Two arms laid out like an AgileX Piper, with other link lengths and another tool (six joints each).
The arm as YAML. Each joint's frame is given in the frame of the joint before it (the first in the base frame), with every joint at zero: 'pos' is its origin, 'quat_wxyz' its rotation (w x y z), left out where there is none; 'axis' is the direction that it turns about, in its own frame. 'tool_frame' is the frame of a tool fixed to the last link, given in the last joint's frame.
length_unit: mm
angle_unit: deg
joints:
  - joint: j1
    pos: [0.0, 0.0, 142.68]
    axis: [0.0, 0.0, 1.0]
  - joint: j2
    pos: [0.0, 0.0, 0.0]
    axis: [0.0, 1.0, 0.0]
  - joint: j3
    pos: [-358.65, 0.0, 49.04]
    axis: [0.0, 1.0, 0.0]
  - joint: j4
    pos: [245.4, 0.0, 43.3]
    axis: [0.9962, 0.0, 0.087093]
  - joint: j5
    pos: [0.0, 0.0, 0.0]
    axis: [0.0, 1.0, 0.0]
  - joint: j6
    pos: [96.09, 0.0, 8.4]
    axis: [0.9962, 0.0, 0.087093]
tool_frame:
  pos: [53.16, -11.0, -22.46]
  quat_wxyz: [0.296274, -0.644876, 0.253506, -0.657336]
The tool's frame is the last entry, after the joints.
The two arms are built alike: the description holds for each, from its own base.
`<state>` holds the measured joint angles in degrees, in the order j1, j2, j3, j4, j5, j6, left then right.
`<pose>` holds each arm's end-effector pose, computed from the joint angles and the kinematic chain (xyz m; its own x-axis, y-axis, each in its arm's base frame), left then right.
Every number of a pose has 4 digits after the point.
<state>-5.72 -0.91 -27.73 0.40 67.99 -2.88 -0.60 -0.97 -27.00 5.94 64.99 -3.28</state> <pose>-0.0587 -0.0055 0.2366 0.4001 -0.7256 0.5598 -0.4530 -0.6876 -0.5675 -0.0516 0.0031 0.2380 0.4784 -0.7027 0.5266 -0.3258 -0.6989 -0.6367</pose>
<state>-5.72 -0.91 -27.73 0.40 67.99 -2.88 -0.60 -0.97 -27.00 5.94 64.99 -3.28</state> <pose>-0.0587 -0.0055 0.2366 0.4001 -0.7256 0.5598 -0.4530 -0.6876 -0.5675 -0.0516 0.0031 0.2380 0.4784 -0.7027 0.5266 -0.3258 -0.6989 -0.6367</pose>
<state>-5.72 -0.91 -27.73 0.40 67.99 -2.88 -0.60 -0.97 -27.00 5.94 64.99 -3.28</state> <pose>-0.0587 -0.0055 0.2366 0.4001 -0.7256 0.5598 -0.4530 -0.6876 -0.5675 -0.0516 0.0031 0.2380 0.4784 -0.7027 0.5266 -0.3258 -0.6989 -0.6367</pose>
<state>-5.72 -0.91 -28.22 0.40 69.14 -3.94 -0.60 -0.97 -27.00 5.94 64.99 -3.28</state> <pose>-0.0612 -0.0057 0.2372 0.4150 -0.7134 0.5647 -0.4528 -0.7003 -0.5519 -0.0516 0.0031 0.2380 0.4784 -0.7027 0.5266 -0.3258 -0.6989 -0.6367</pose>
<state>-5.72 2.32 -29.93 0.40 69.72 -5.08 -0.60 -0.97 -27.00 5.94 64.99 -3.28</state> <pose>-0.0579 -0.0066 0.2486 0.4446 -0.7013 0.5572 -0.4649 -0.7124 -0.5257 -0.0516 0.0031 0.2380 0.4784 -0.7027 0.5266 -0.3258 -0.6989 -0.6367</pose>
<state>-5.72 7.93 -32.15 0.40 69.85 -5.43 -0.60 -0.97 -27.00 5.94 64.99 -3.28</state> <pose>-0.0483 -0.0077 0.2652 0.4807 -0.7003 0.5277 -0.4937 -0.7135 -0.4972 -0.0516 0.0031 0.2380 0.4784 -0.7027 0.5266 -0.3258 -0.6989 -0.6367</pose>
